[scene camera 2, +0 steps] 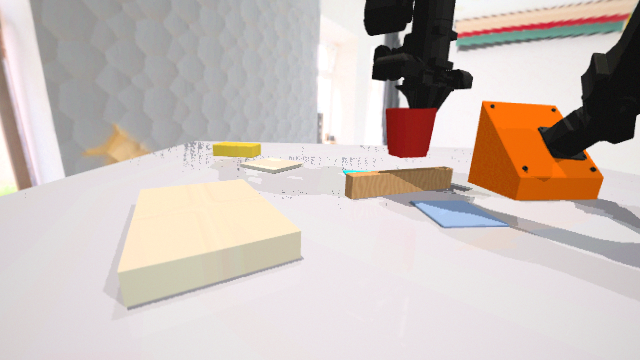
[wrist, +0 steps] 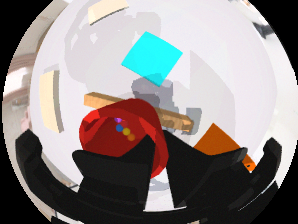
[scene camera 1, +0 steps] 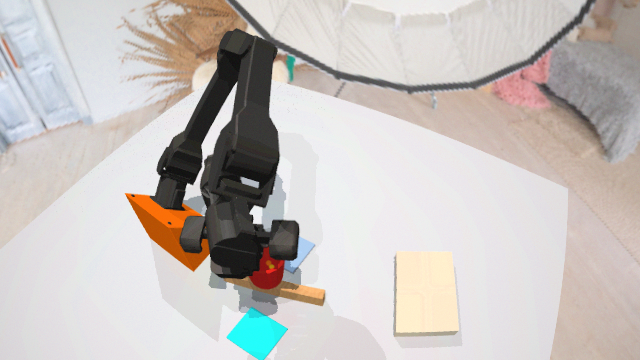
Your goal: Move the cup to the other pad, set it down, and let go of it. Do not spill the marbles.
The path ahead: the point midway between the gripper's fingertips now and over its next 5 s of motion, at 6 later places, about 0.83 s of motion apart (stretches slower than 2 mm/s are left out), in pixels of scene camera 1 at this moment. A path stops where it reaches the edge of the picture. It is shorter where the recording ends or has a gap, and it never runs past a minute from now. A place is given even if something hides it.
The gripper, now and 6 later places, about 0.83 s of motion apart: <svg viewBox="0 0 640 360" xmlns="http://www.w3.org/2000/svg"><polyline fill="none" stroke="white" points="247,265 239,287 228,309 232,319 234,323 230,316 228,310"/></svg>
